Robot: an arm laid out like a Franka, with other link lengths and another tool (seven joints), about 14 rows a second.
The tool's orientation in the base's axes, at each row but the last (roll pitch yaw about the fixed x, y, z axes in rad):
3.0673, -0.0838, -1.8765
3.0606, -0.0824, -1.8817
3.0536, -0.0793, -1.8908
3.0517, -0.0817, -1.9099
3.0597, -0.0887, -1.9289
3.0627, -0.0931, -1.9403
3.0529, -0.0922, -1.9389
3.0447, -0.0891, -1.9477
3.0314, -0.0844, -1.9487
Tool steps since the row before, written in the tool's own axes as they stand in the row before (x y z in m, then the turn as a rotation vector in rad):
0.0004, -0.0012, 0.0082, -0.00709, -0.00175, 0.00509
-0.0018, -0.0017, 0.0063, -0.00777, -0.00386, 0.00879
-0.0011, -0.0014, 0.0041, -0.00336, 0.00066, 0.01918
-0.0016, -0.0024, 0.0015, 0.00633, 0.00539, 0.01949
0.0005, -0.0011, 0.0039, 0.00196, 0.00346, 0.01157
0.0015, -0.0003, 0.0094, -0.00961, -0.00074, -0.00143
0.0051, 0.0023, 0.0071, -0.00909, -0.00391, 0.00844
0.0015, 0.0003, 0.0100, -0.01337, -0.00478, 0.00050
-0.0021, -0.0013, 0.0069, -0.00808, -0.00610, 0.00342
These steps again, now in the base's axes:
0.0002, -0.0012, -0.0082, 0.00330, 0.00591, -0.00578
0.0015, 0.0008, -0.0065, 0.00513, 0.00570, -0.00968
0.0012, 0.0004, -0.0043, -0.00165, 0.00248, -0.01925
0.0026, 0.0006, -0.0018, -0.00932, -0.00504, -0.01835
0.0004, -0.0011, -0.0039, -0.00515, -0.00122, -0.01103
-0.0013, -0.0020, -0.0092, 0.00429, 0.00873, 0.00047
-0.0048, -0.0043, -0.0064, 0.00590, 0.00656, -0.00955
-0.0021, -0.0017, -0.0098, 0.00925, 0.01057, -0.00215
0.0011, 0.0012, -0.0072, 0.00813, 0.00507, -0.00474

